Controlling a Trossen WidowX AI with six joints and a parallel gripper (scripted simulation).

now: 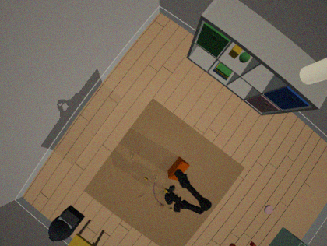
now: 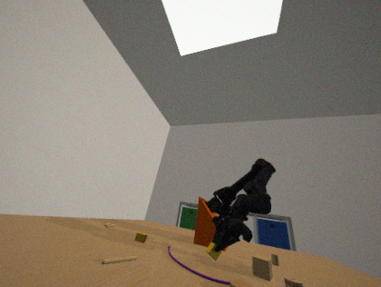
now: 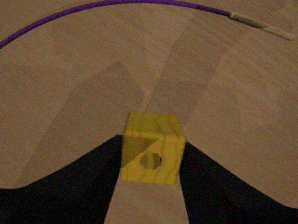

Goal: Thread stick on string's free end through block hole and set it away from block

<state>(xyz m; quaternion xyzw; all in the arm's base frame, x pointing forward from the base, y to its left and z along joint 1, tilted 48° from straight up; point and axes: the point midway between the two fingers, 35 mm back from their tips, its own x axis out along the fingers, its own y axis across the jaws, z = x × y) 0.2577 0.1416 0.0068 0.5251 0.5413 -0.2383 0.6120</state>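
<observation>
Now: the wooden block 13 cm to the left of my gripper tip, 3 cm ahead of it and 1 cm below it. Also, from my gripper tip: yellow block right at my gripper tip; then loose stick 21 cm ahead, 15 cm to the right, 2 cm below.
</observation>
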